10 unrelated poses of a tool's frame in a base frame.
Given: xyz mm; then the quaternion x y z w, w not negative.
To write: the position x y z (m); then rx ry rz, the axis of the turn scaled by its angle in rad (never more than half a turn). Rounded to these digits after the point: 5 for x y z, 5 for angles.
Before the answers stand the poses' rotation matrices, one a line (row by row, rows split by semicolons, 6 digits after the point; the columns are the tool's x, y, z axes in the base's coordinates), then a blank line. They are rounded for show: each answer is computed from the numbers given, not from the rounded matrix.
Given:
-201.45 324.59 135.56 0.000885 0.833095 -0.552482 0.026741
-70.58 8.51 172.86 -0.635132 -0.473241 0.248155 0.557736
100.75 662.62 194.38 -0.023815 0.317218 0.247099 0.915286
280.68 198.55 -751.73 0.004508 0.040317 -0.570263 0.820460
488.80 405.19 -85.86 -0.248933 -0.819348 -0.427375 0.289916
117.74 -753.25 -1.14 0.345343 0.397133 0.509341 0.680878
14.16 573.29 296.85 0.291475 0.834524 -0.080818 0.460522
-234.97 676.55 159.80 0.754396 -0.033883 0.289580 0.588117
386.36 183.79 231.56 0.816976 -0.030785 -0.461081 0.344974
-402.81 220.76 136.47 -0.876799 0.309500 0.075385 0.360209
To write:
-0.998568 0.031022 0.043578; -0.028073 0.389525 -0.920588; -0.045534 -0.920493 -0.388097
0.428924 0.324331 -0.843109; 0.877951 0.070053 0.473598; 0.212665 -0.943346 -0.254699
0.676630 -0.467441 0.568921; 0.437223 0.876750 0.200363; -0.592459 0.113173 0.797611
0.346349 0.936119 0.061015; -0.935392 0.349560 -0.053380; -0.071298 -0.038585 0.996708
-0.707962 0.655732 -0.262309; 0.160120 0.510766 0.844677; 0.687860 0.555999 -0.466598
0.165714 -0.419304 0.892593; 0.967893 0.242620 -0.065721; -0.189004 0.874826 0.446047
-0.405924 0.560923 0.721520; 0.412049 0.817022 -0.403350; -0.815746 0.133572 -0.562776
0.829991 -0.391736 0.397062; 0.289492 -0.305940 -0.906970; 0.476771 0.867723 -0.140523
0.572913 0.267821 -0.774624; -0.368423 -0.760091 -0.535282; -0.732144 0.592060 -0.336795
0.797054 -0.597047 0.090774; -0.488430 -0.548919 0.678325; -0.355164 -0.584998 -0.729133

-0.20145 0.32459 0.13556 0.00273 2.57361 -1.70673
-0.07058 0.00851 0.17286 -1.49848 -1.11653 0.58548
0.10075 0.66262 0.19438 -0.04902 0.65298 0.50864
0.28068 0.19855 -0.75173 0.00960 0.08584 -1.21409
0.48880 0.40519 -0.08586 -0.66413 -2.18593 -1.14019
0.11774 -0.75325 -0.00114 0.77503 0.89126 1.14308
0.01416 0.57329 0.29685 0.71729 2.05369 -0.19889
-0.23497 0.67655 0.15980 1.75745 -0.07893 0.67461
0.38636 0.18379 0.23156 2.12133 -0.07994 -1.19723
-0.40281 0.22076 0.13647 -2.26007 0.79778 0.19432

